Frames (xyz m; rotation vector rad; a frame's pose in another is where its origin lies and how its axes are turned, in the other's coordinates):
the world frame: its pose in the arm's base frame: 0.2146 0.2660 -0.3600 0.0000 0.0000 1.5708
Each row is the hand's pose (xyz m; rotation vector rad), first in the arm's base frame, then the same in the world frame.
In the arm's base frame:
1: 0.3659 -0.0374 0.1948 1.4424 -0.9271 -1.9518
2: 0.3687 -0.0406 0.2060 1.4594 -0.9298 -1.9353
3: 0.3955 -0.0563 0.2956 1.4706 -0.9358 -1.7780
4: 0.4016 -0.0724 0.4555 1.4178 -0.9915 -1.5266
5: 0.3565 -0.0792 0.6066 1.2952 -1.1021 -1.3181
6: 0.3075 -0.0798 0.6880 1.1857 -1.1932 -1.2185
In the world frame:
1: -0.3034 -0.1513 0.5548 -0.3548 1.6313 1.8422
2: -0.3066 -0.1541 0.5660 -0.3656 1.6495 1.8374
3: -0.3223 -0.1809 0.6556 -0.3913 1.7609 1.9167
4: -0.3384 -0.1870 0.8155 -0.3448 1.9489 2.0620
5: -0.3452 -0.1419 0.9666 -0.1705 2.1173 2.1900
6: -0.3458 -0.0929 1.0480 -0.0069 -2.1903 -2.2482

